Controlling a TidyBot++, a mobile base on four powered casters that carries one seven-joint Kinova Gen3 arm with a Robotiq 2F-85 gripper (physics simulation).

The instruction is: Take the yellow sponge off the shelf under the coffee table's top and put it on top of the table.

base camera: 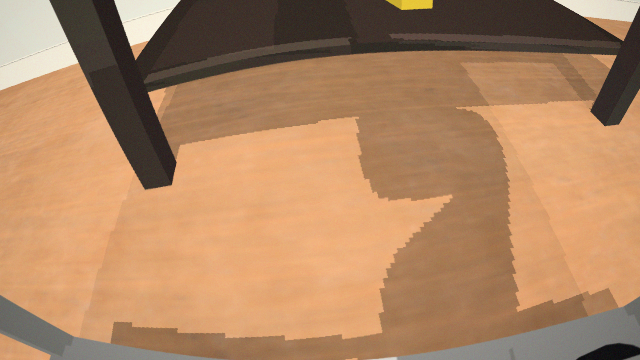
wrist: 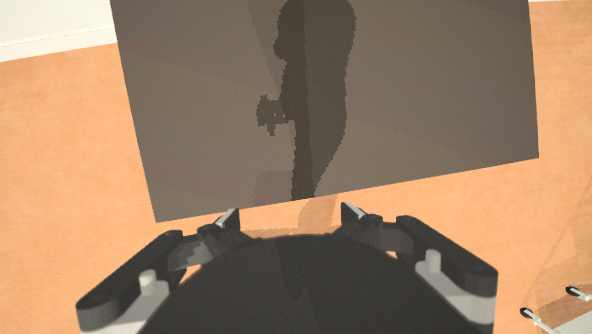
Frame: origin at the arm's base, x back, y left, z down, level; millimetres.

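Seen in the pictures: gripper, fingertip midpoint: (wrist: 290, 216).
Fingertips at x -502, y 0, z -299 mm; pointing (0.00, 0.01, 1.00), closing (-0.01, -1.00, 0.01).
Note:
A point is followed by its place in that frame.
The yellow sponge (base camera: 416, 4) @[z 238, x -652, y -150 mm] shows in part at the top edge of the base camera view, on the dark shelf (base camera: 225, 35) @[z 246, x -582, y 156 mm] under the table. The coffee table's dark top (wrist: 430, 90) @[z -54, x -679, y -316 mm] fills the upper middle of the wrist view, with shadows of the arm on it. The sponge does not show in the wrist view. My gripper (wrist: 290, 216) @[z -299, x -502, y 0 mm] is open, with its fingers wide apart and no object between them. It points down, and its fingertips appear near the table top's near edge in the wrist view; their height above it is hard to tell.
Two dark table legs (base camera: 125, 100) @[z 238, x -418, y 253 mm] (base camera: 617, 85) @[z 310, x -532, y -549 mm] stand at the left and right in the base camera view. A pale wall (base camera: 30, 30) @[z 227, x -1041, y 1012 mm] (wrist: 50, 20) @[z 245, x -1059, y 827 mm] is behind at the left. Part of my grey base (base camera: 250, 352) shows at the bottom.

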